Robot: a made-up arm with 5 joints.
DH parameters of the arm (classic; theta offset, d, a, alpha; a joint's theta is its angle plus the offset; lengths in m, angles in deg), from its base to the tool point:
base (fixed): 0 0.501 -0.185 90
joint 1: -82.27 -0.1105 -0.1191 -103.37
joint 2: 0 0.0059 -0.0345 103.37
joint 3: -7.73 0.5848 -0.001 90
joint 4: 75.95 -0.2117 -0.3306 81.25
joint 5: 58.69 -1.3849 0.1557 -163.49
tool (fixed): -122.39 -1.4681 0 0
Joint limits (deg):
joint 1: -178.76..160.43
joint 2: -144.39..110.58
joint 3: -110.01..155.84
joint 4: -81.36..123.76
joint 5: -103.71..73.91
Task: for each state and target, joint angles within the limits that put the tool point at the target. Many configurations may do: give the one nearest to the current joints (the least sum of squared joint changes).
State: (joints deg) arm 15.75 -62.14 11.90 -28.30 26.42
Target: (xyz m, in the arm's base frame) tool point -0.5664 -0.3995 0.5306
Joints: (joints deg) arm 54.98 -21.72 25.19 -21.93 61.46
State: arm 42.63 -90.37 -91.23 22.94 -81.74
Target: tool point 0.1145 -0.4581 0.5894
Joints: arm 16.12 -49.63 -54.67 13.37 -81.15
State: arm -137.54 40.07 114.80 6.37 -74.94
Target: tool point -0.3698 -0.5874 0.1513
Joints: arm -156.06 50.79 87.38 27.67 -68.21
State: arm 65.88 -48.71 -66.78 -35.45 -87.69
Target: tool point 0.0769 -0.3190 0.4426
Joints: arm 61.11 -43.10 -90.15 1.55 -103.71
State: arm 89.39 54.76 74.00 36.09 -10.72
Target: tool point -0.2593 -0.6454 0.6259
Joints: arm 97.07 30.20 73.75 36.83 -2.15
